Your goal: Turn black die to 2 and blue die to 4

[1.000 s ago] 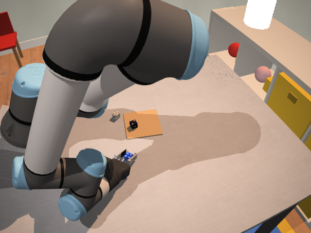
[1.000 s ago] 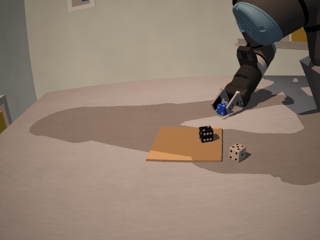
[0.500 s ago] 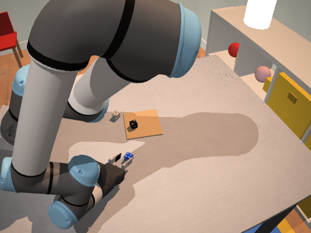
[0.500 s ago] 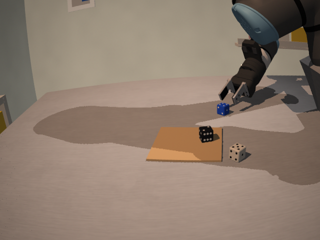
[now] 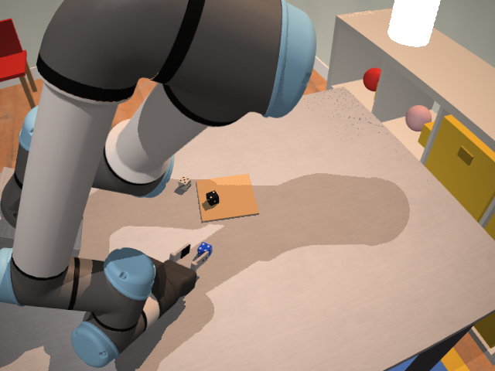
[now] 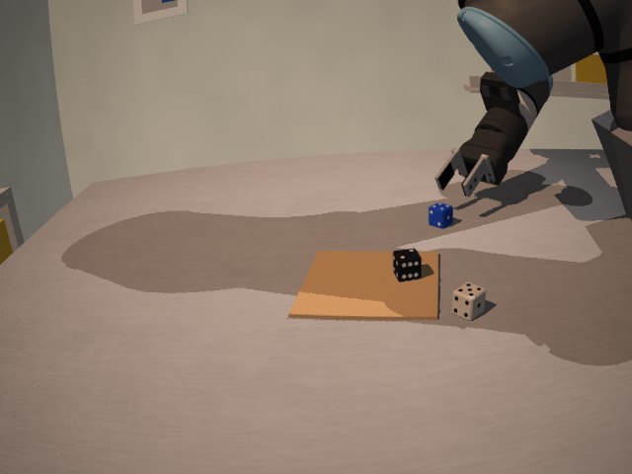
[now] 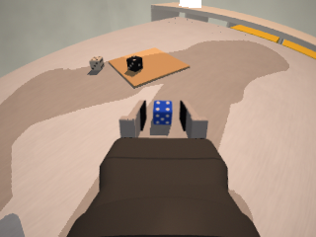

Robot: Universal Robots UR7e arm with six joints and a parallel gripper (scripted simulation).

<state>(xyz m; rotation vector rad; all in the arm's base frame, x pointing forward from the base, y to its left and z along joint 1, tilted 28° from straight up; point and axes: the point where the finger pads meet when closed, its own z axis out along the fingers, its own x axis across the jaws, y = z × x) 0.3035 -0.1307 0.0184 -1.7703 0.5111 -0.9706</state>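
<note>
Now: the blue die 30 mm ahead of my hand, 30 mm to the left of it and 40 mm below it. Also, from my hand: white die 50 mm ahead, 250 mm to the left, 40 mm below; black die 100 mm ahead, 170 mm to the left, 40 mm below; orange mat 140 mm ahead, 170 mm to the left, 50 mm below.
</note>
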